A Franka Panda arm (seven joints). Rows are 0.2 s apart.
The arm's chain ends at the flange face. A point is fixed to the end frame.
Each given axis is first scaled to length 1.
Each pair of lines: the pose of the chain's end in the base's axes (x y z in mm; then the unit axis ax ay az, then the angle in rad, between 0 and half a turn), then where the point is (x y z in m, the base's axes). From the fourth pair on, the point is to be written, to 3 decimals.
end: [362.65 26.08 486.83 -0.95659 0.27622 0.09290 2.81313]
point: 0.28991 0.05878 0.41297
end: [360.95 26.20 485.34 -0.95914 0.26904 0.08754 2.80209]
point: 0.28899 0.05864 0.41060
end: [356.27 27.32 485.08 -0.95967 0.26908 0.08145 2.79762]
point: 0.28533 0.05999 0.40947
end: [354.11 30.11 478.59 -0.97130 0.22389 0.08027 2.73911]
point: 0.283 0.061 0.402
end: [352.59 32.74 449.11 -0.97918 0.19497 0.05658 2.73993]
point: 0.285 0.060 0.369
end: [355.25 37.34 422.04 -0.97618 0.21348 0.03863 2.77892]
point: 0.290 0.063 0.339
